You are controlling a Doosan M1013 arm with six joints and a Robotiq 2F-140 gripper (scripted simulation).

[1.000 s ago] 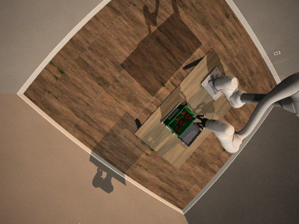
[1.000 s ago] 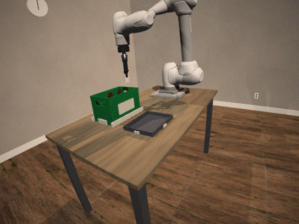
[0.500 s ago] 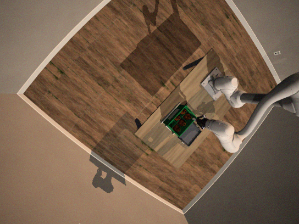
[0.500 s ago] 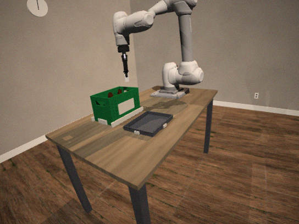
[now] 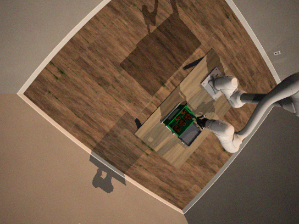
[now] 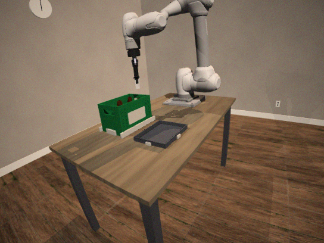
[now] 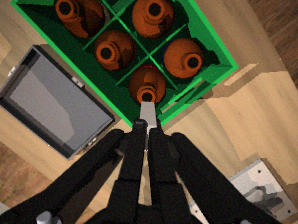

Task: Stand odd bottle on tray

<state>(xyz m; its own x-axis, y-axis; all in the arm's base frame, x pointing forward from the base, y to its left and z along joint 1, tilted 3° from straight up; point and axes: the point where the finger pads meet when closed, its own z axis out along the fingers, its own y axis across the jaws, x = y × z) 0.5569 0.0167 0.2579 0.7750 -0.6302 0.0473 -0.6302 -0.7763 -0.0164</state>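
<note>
Right now the green crate is 9 cm ahead of my hand, 3 cm to the right of it and 17 cm below it. From my hand the other things lie so: dark grey tray (8 cm ahead, 24 cm to the left, 25 cm below).
</note>
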